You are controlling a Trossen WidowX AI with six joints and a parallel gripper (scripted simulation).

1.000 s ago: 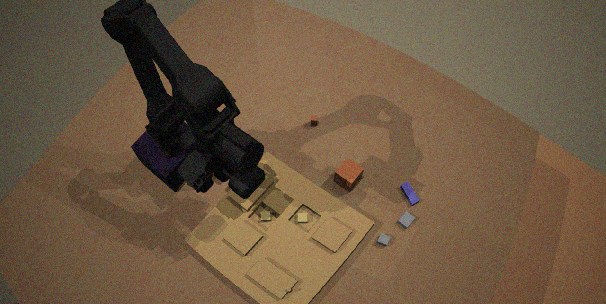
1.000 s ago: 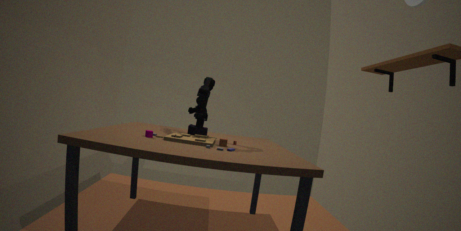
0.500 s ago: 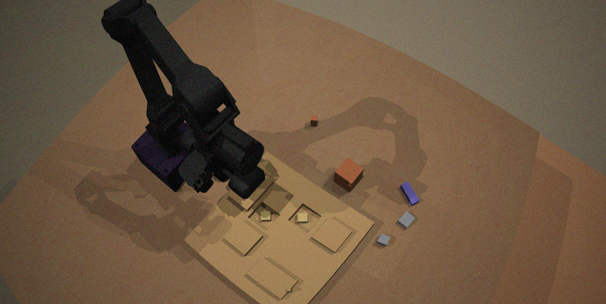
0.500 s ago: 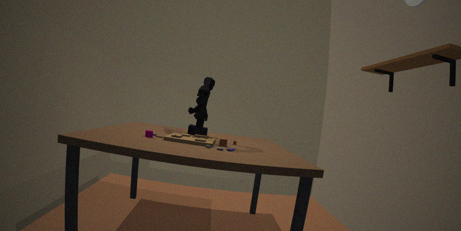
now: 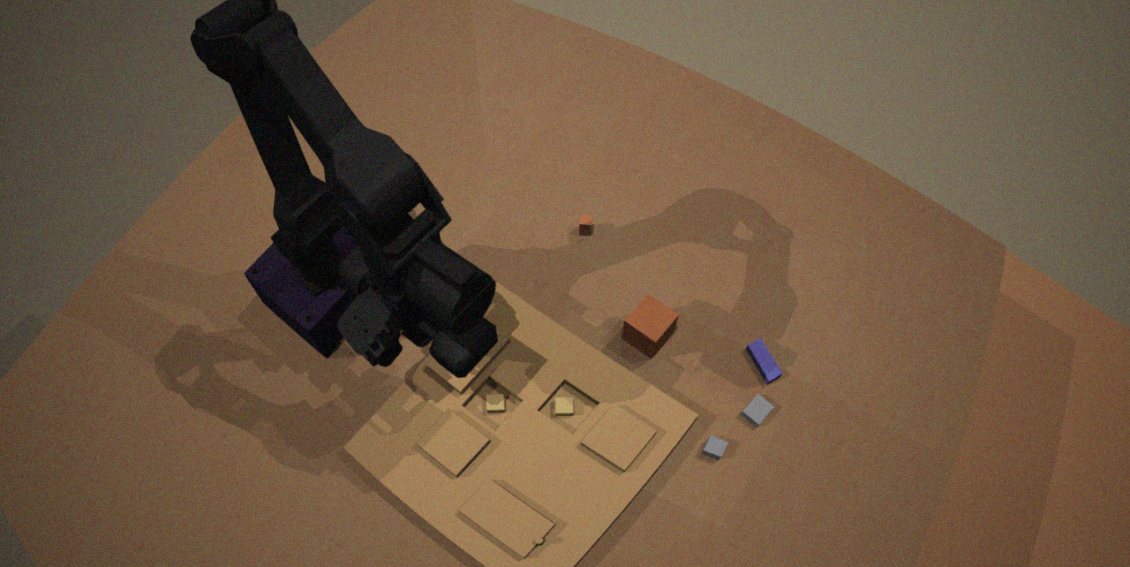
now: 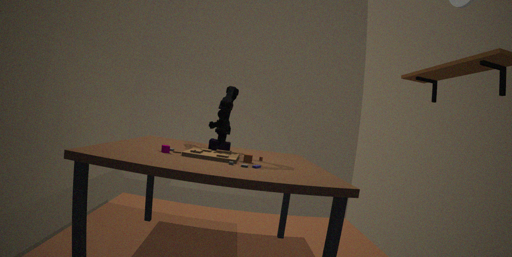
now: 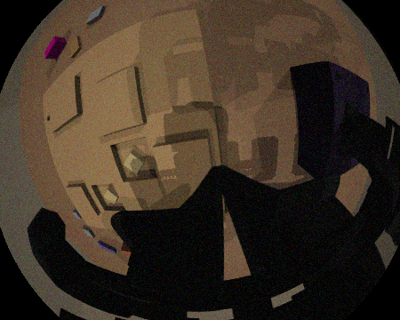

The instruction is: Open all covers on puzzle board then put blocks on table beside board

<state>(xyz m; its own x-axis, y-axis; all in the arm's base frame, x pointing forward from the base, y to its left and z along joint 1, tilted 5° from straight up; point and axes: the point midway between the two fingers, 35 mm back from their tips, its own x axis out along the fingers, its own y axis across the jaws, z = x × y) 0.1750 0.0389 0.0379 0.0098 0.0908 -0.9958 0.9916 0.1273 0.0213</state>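
Right now the tan puzzle board is 140 mm ahead of my gripper tip, 10 mm to the right of it and 50 mm below it. The rest, counted from my gripper tip: small orange block 10 mm behind, 260 mm to the left, 60 mm below; grey block 180 mm ahead, 250 mm to the right, 60 mm below; orange cube 150 mm ahead, 210 mm to the left, 50 mm below.
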